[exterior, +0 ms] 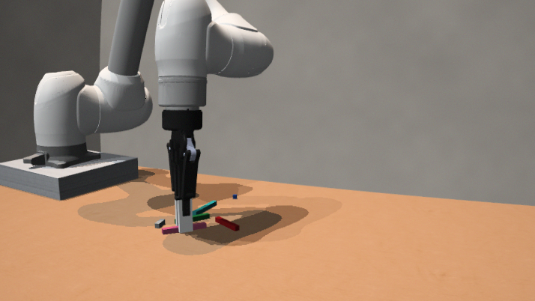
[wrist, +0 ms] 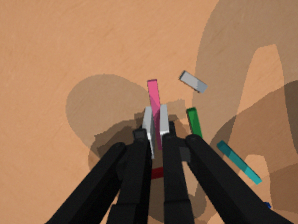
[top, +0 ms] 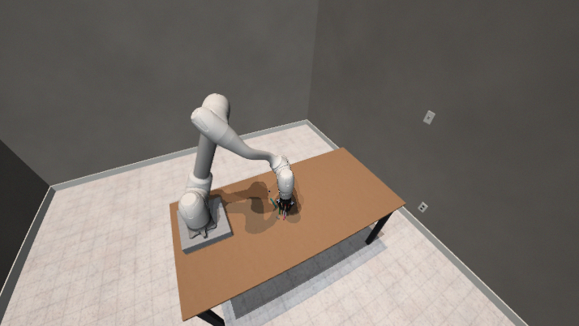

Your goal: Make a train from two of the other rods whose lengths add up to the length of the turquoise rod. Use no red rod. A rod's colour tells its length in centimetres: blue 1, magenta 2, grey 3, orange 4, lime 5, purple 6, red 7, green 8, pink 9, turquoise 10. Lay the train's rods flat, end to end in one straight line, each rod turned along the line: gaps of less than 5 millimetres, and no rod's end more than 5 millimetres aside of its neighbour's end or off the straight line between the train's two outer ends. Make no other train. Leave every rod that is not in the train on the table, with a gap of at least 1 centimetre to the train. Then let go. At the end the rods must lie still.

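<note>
My hand is 26 cm to the right of the blue rod, 3 cm above it and 1 cm short of it. Round my hand: grey rod: 6 cm behind, 3 cm below; green rod: 6 cm to the left, 3 cm below, 1 cm behind; pink rod: 3 cm below.
</note>
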